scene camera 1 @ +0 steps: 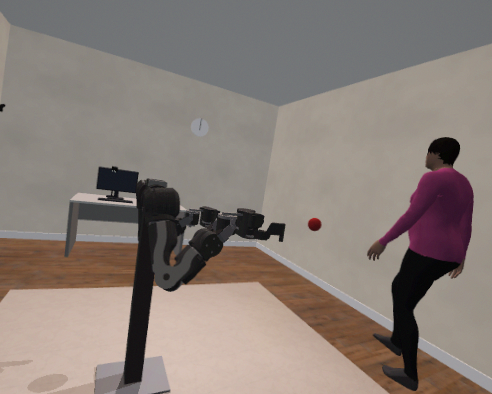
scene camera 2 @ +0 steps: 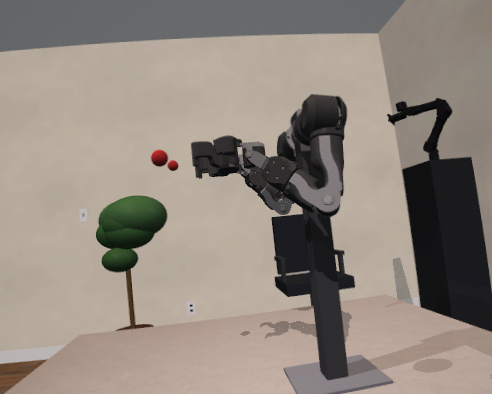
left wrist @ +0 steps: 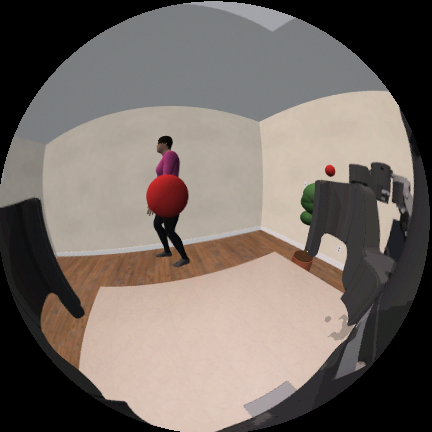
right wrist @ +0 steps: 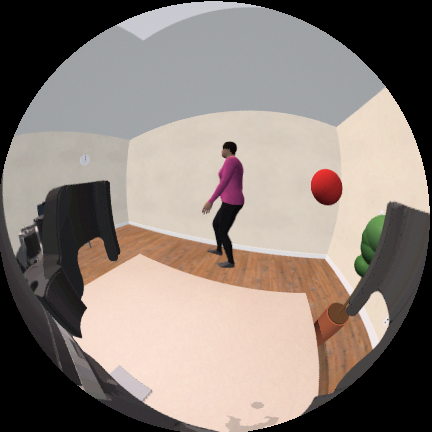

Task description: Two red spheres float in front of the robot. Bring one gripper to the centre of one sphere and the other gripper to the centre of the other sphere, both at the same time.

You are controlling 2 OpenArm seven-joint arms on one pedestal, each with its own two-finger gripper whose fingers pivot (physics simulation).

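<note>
The left red sphere (scene camera 2: 159,158) (left wrist: 167,195) floats ahead of my left gripper (scene camera 2: 199,165) (left wrist: 195,282), which is open and apart from it; in the left wrist view it shows large, left of the middle. In scene camera 1 this sphere does not show, and the left gripper is mostly hidden behind the right arm. The right red sphere (scene camera 1: 314,224) (scene camera 2: 173,165) (left wrist: 330,170) (right wrist: 326,187) floats ahead of my right gripper (scene camera 1: 281,233) (right wrist: 233,285), which is open and apart from it; in the right wrist view the sphere lies right of the middle.
A person in a magenta top (scene camera 1: 442,215) (left wrist: 170,162) (right wrist: 232,182) stands beyond the spheres. A desk (scene camera 1: 107,212) with a monitor (scene camera 1: 117,180) is behind the robot. A potted tree (scene camera 2: 132,220), a chair (scene camera 2: 289,245) and a black cabinet (scene camera 2: 450,225) stand around the mat.
</note>
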